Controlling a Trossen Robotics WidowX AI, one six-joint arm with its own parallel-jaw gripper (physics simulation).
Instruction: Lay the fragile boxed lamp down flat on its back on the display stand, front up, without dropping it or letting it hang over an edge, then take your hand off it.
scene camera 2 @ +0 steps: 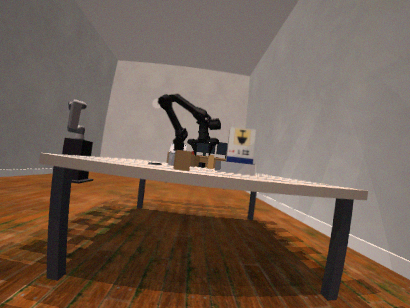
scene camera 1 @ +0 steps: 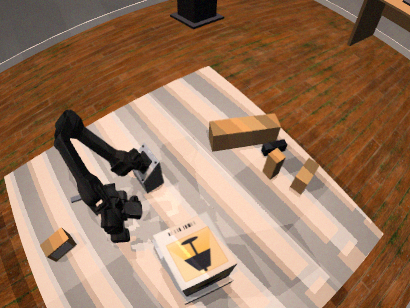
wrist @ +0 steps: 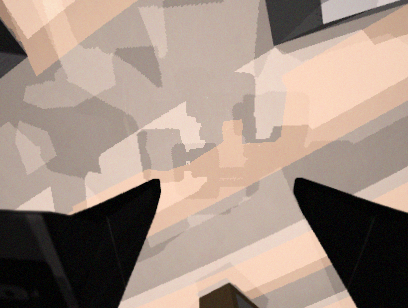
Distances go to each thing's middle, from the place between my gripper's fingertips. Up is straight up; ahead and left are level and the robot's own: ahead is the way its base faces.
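As things are, my gripper is 100 mm below the boxed lamp [scene camera 1: 196, 253], 260 mm short of it and 110 mm to the right of it.
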